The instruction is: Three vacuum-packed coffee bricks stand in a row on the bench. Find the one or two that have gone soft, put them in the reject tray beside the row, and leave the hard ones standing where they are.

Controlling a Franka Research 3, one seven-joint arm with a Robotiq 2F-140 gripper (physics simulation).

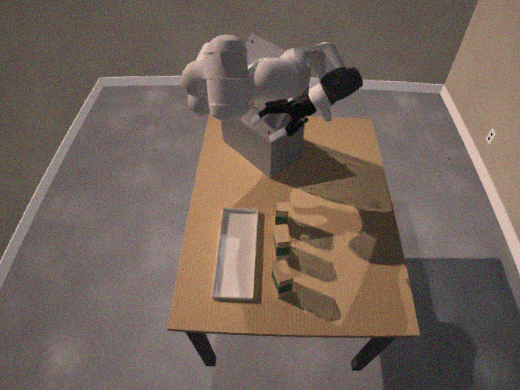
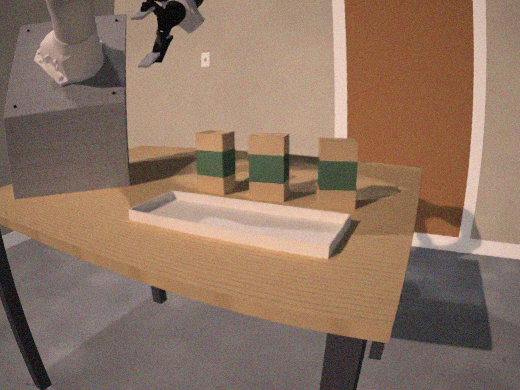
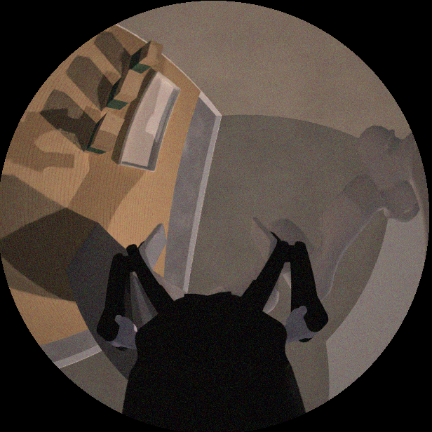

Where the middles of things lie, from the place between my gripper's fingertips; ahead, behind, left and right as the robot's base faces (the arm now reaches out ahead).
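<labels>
The white reject tray point(image 2: 310, 232) is visible to me, well below my hand, a good way to the right of it and far ahead of it.
</labels>
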